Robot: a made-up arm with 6 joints.
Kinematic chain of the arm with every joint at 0, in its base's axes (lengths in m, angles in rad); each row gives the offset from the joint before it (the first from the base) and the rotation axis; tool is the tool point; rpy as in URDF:
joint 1: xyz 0 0 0.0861 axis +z
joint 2: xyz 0 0 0 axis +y
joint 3: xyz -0.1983 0 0.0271 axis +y
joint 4: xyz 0.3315 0 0.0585 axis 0.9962 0 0.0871
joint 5: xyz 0 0 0 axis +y
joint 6: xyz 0.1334 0 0.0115 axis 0.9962 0 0.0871
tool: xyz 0 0 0 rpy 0 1.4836 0
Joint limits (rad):
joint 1: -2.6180..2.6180
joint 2: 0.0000..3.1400
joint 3: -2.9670..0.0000
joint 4: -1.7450..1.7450
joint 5: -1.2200..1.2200
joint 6: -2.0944..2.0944
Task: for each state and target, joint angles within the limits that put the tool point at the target. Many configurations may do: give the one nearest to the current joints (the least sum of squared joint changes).
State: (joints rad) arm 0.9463 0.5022 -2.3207 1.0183 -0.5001 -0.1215
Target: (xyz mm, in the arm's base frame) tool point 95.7 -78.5 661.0
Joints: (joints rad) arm 1.4101 0.8253 -2.0368 1.2931 -0.9824 -0.1215
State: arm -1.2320 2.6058 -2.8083 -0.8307 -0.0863 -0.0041
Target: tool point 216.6 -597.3 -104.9
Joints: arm -1.2284 3.0758 -2.5333 -0.8325 -0.0367 -0.0041
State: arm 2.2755 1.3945 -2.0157 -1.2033 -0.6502 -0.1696
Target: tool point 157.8 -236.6 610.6
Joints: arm 2.5583 0.6449 -2.2407 -1.1710 -1.1131 -0.1696
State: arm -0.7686 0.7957 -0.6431 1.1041 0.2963 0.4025
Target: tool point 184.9 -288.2 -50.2
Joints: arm -1.0469 1.5119 -0.5800 1.0997 0.1327 0.4025
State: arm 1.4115 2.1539 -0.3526 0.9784 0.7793 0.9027
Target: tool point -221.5 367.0 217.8
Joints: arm 1.9019 1.4185 -1.1843 1.1981 0.8069 0.9027
